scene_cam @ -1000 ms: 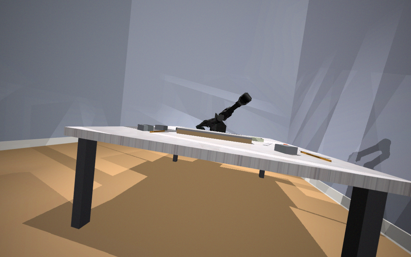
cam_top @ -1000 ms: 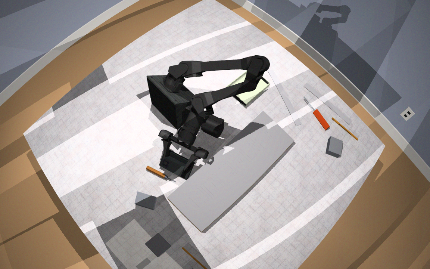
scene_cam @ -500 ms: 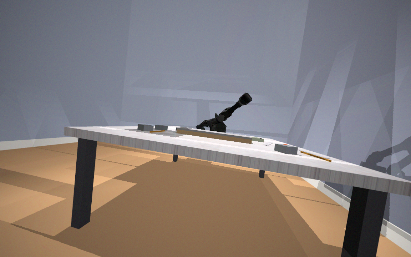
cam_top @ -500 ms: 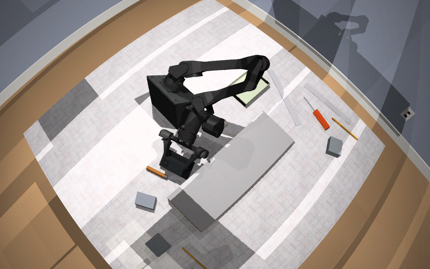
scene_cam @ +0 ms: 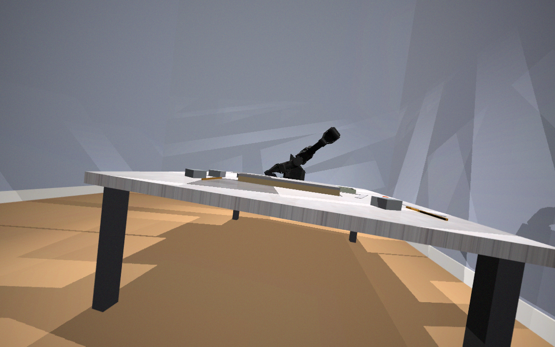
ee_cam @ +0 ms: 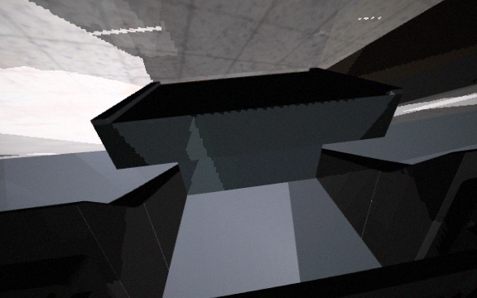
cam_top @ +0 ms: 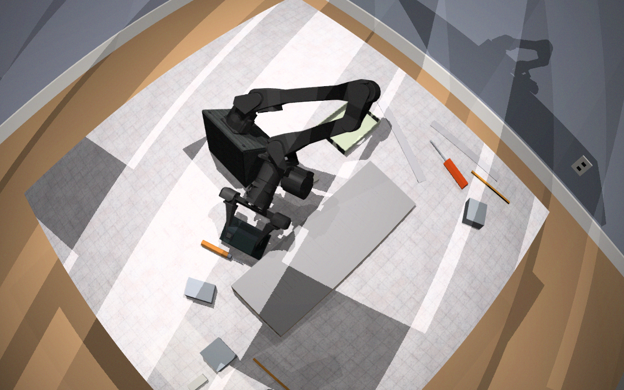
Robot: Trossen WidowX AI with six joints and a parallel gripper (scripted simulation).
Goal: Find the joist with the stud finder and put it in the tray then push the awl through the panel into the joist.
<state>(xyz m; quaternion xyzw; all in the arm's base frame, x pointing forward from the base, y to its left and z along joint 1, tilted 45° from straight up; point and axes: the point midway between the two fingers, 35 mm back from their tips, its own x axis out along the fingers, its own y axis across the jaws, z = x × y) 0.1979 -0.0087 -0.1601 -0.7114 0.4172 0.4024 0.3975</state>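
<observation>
Right now my gripper tip is 1 cm past the stud finder, 1 cm to the left of it and 1 cm above it. The rest, counted from my gripper tip: pale green tray: 10 cm behind, 47 cm to the left, 5 cm below; then awl: 1 cm behind, 5 cm to the right, 5 cm below.
</observation>
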